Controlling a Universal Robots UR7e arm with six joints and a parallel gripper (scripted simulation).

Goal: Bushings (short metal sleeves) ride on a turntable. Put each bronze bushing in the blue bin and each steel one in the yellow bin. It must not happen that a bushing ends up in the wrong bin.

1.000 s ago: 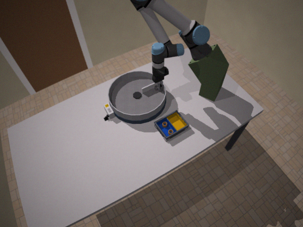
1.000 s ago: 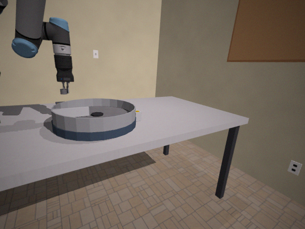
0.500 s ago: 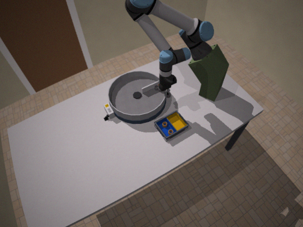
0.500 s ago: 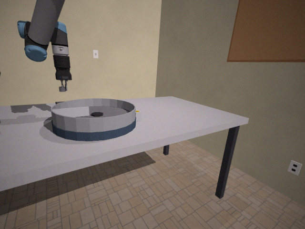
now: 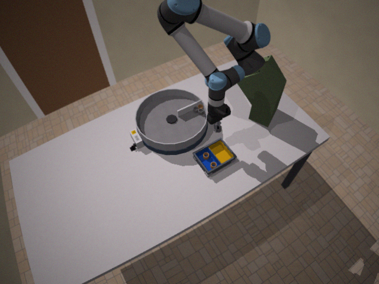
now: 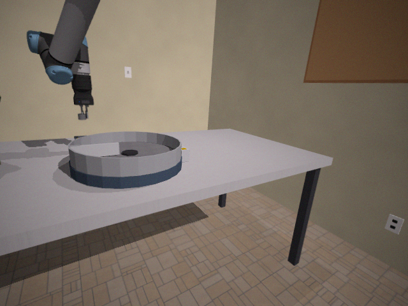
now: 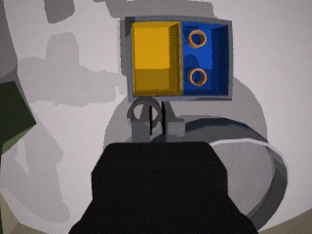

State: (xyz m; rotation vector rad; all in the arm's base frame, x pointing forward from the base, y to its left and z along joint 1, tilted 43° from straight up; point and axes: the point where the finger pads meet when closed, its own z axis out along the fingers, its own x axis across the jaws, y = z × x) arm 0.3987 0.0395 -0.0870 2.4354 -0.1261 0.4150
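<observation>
My gripper is now 15 cm above the blue bin, 6 cm short of it and 5 cm to the right of it. The rest, counted from my hand: grey turntable: 29 cm to the right, 13 cm below, 7 cm ahead.
</observation>
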